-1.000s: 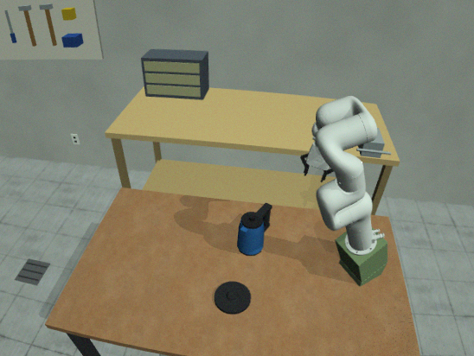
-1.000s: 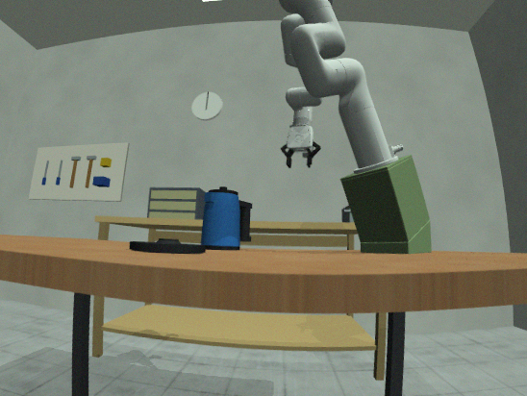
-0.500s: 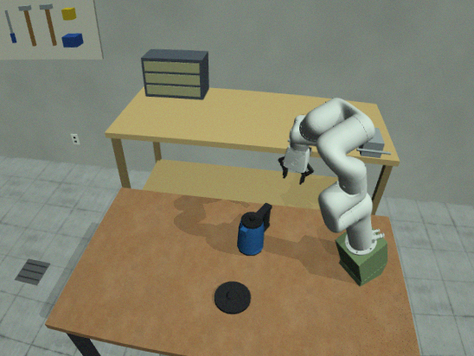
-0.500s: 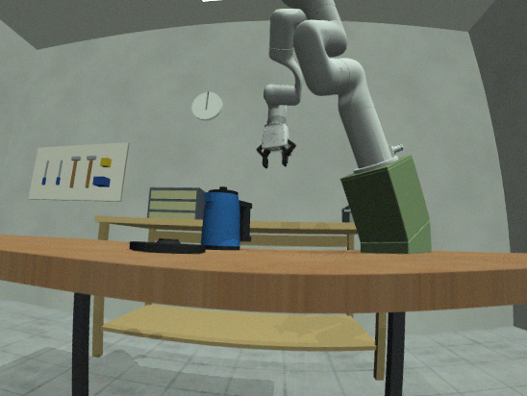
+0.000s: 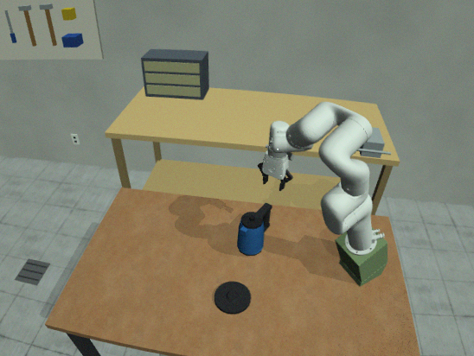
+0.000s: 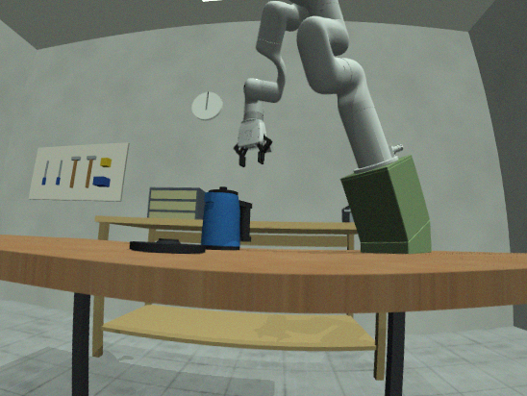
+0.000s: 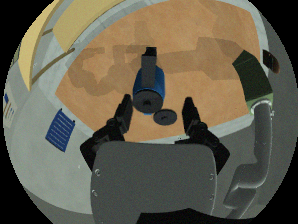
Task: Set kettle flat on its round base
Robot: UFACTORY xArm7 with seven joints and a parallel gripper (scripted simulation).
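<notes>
Now: the blue kettle 7 cm ahead of my hand, 6 cm to the left of it and 22 cm below it. Round my hand: round black base 16 cm ahead, 37 cm to the left, 30 cm below.
</notes>
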